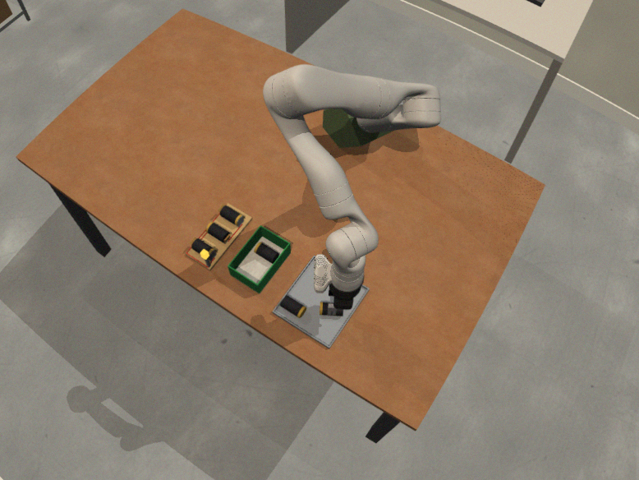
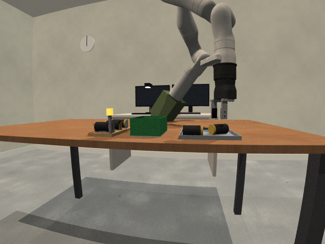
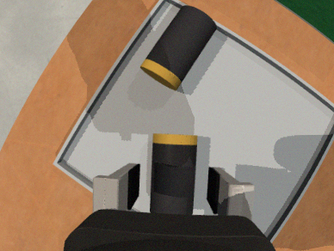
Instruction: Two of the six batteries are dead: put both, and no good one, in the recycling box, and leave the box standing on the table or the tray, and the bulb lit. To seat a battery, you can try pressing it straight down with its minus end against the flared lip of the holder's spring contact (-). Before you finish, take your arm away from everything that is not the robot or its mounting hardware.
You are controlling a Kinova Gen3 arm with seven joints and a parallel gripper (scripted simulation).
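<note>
The grey tray lies 1 cm behind my hand, 4 cm to the right of it and 7 cm below it. From my hand the other things lie so: green recycling box (1 cm ahead, 24 cm to the right, 6 cm below).
</note>
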